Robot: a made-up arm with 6 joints.
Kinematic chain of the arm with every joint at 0, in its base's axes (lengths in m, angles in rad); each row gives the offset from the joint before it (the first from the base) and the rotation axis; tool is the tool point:
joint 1: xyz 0 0 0.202 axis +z
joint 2: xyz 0 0 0 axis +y
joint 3: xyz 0 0 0.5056 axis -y
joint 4: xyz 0 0 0 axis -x
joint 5: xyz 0.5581 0 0 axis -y
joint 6: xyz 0 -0.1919 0 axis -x
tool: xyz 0 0 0
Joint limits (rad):
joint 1: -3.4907..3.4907
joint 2: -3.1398..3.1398
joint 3: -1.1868..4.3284
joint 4: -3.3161..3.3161
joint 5: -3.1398..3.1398
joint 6: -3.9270..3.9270
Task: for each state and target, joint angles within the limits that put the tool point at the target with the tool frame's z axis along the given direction. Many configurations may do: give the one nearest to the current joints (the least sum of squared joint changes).
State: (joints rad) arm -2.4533 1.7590 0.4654 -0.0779 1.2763 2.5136
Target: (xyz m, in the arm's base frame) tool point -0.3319 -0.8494 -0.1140 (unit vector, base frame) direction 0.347 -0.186 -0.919
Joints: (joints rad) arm -1.7355 1.4085 0.5502 0.1978 1.0740 2.6581
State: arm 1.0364 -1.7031 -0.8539 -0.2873 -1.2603 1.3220
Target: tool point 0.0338 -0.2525 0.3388 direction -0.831 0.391 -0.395
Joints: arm 0.9020 -2.5240 -1.0581 -0.3043 -1.3123 2.0142
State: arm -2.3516 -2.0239 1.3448 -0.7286 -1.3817 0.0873
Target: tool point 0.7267 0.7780 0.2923 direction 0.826 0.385 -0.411
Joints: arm -2.4591 -1.6861 1.4138 -0.7112 -1.3504 0.4787
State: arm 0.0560 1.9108 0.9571 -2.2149 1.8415 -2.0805
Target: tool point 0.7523 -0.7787 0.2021 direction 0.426 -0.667 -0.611
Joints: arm -0.8499 1.4106 1.5932 -1.8405 2.0157 -2.3882
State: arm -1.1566 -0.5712 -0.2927 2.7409 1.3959 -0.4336
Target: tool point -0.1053 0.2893 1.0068 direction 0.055 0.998 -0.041
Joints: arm -0.7559 -1.0436 0.0071 2.3754 1.1927 -1.1779
